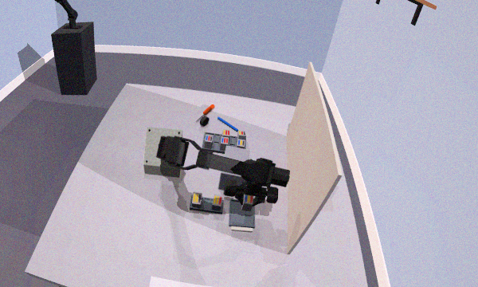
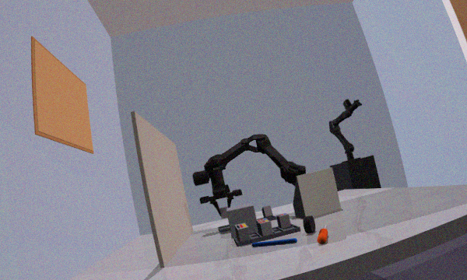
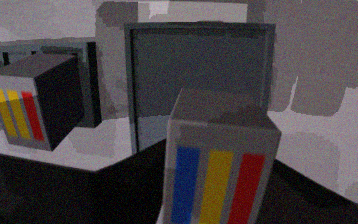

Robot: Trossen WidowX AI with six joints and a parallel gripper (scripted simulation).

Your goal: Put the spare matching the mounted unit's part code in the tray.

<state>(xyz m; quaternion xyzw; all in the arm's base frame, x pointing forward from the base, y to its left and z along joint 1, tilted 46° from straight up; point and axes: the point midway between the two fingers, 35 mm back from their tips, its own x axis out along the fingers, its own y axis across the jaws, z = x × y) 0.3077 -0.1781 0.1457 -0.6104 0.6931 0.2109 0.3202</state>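
The grey tray is 10 mm behind my gripper tip and 60 mm below it. Round my gripper tip: blue pen (20 mm behind, 550 mm to the left, 60 mm below); then rack (140 mm behind, 40 mm to the left, 50 mm below); then tall pale panel (220 mm ahead, 140 mm to the left, 160 mm above).
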